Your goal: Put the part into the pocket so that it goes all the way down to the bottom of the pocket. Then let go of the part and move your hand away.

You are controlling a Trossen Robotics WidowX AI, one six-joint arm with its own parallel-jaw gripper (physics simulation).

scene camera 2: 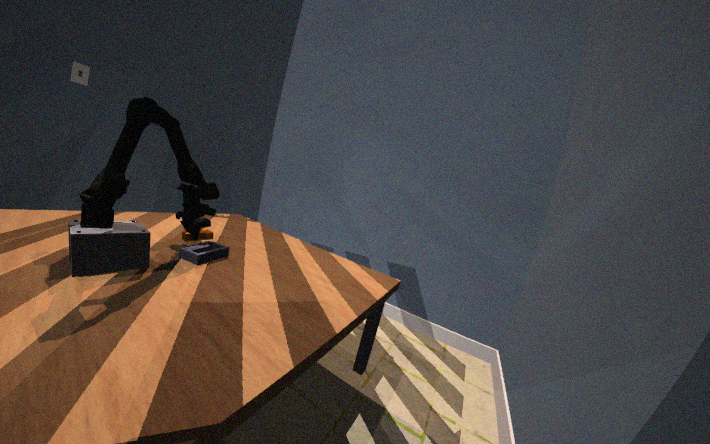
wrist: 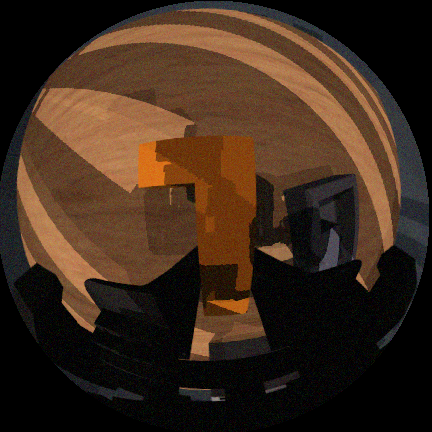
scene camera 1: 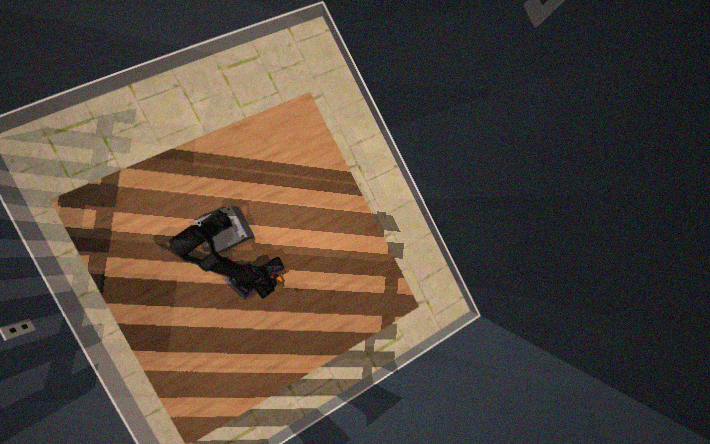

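Pixels of known places: gripper, fingertip midpoint: (scene camera 2: 193, 239) (wrist: 221, 249) (scene camera 1: 267, 271); arm's base, origin of the base link: (scene camera 2: 96, 225) (scene camera 1: 222, 222).
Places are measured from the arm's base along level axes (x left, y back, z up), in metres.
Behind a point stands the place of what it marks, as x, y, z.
The orange L-shaped part (scene camera 1: 280, 279) @(0.106, -0.350, -0.051) (scene camera 2: 206, 234) @(0.051, -0.334, -0.056) (wrist: 225, 200) @(0.065, -0.329, -0.049) is held between the fingers of my gripper (scene camera 1: 274, 278) @(0.062, -0.290, -0.079) (scene camera 2: 197, 234) @(0.062, -0.290, -0.079) (wrist: 221, 249) @(0.062, -0.290, -0.079), which is shut on it. Its short leg points left in the wrist view. The part looks raised a little above the table. The dark grey block with the pocket (scene camera 1: 239, 287) @(-0.092, -0.304, -0.090) (scene camera 2: 192, 257) @(-0.108, -0.230, -0.084) (wrist: 352, 220) @(-0.089, -0.317, -0.072) lies on the table, apart from the part: right of it in the wrist view and in front of it in scene camera 2. The gripper hides part of the block in scene camera 1. The part is outside the pocket.
The arm's grey base box (scene camera 1: 241, 236) @(0.046, -0.093, -0.004) (scene camera 2: 109, 253) @(-0.100, -0.022, -0.051) stands on the wooden table (scene camera 1: 293, 130) @(0.465, 0.317, -0.104) (scene camera 2: 308, 261) @(-0.254, -0.646, -0.105) (wrist: 225, 90) @(0.060, -0.444, -0.105), left of the block in scene camera 2. Striped shadows cross the table. A table edge shows at the right in scene camera 2.
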